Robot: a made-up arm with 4 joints.
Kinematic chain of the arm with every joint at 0, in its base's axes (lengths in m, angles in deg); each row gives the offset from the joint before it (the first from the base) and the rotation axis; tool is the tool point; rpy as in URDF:
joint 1: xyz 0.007 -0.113 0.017 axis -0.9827 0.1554 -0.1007
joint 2: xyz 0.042 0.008 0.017 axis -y
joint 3: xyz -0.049 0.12 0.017 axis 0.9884 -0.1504 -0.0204
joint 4: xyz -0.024 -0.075 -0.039 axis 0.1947 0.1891 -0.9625
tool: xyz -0.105 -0.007 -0.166 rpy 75.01 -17.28 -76
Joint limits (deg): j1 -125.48..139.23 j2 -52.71..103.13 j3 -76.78..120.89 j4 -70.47..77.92
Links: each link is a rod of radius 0.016 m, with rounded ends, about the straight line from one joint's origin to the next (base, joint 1, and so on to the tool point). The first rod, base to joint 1, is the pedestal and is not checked.
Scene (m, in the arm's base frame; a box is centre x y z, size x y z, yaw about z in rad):
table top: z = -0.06
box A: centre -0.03 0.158 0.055 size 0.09 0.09 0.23 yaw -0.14
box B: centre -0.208 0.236 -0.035 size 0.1 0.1 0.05 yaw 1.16
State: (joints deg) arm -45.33 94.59 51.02 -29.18
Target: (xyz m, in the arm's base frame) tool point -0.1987 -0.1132 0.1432
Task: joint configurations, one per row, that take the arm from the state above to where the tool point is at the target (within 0.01 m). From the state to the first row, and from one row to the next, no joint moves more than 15 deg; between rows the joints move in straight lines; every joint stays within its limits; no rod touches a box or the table.
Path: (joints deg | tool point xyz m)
1: -56.95 85.96 44.27 -15.03 | 0.2400 0.1113 0.1466
2: -68.57 77.32 37.51 -0.87 | 0.1915 0.1254 0.1654
3: -80.19 68.69 30.76 13.28 | 0.1331 0.1220 0.1985
4: -91.80 60.05 24.01 27.44 | 0.0733 0.0947 0.2358
5: -103.42 51.42 17.26 41.59 | 0.0200 0.0449 0.2663
6: -115.04 42.78 10.50 55.75 | -0.0209 -0.0199 0.2817
7: -117.13 30.06 8.12 55.53 | -0.0642 -0.0235 0.2638
8: -119.22 17.34 5.75 55.31 | -0.1061 -0.0354 0.2409
9: -121.30 4.61 3.37 55.09 | -0.1440 -0.0550 0.2129
10: -123.39 -8.11 0.99 54.88 | -0.1756 -0.0814 0.1801
11: -125.48 -20.84 -1.38 54.66 | -0.1987 -0.1132 0.1432

